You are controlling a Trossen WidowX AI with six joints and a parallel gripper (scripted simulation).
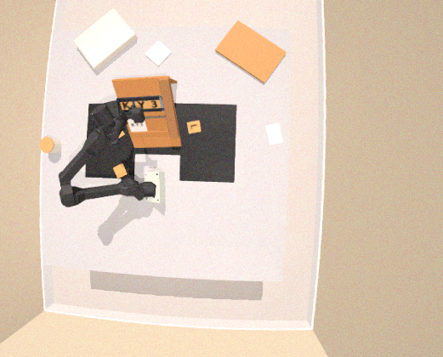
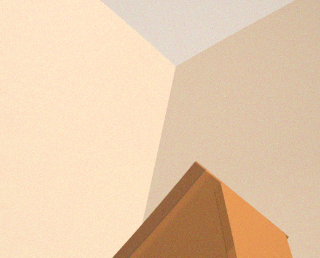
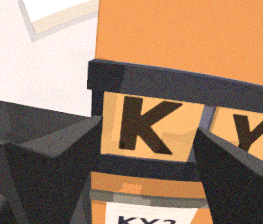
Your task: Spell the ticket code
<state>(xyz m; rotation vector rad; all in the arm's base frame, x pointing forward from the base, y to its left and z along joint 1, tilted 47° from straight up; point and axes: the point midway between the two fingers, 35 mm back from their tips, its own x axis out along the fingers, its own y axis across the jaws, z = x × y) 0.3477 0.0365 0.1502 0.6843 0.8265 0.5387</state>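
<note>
Right now the k tile is right at my gripper tip. The rest, counted from my gripper tip: f tile: 100 mm behind, 110 mm to the left, 180 mm below; then black mat: 150 mm behind, 110 mm to the right, 180 mm below; then white ticket: 60 mm behind, 30 mm to the right, 80 mm below.
</note>
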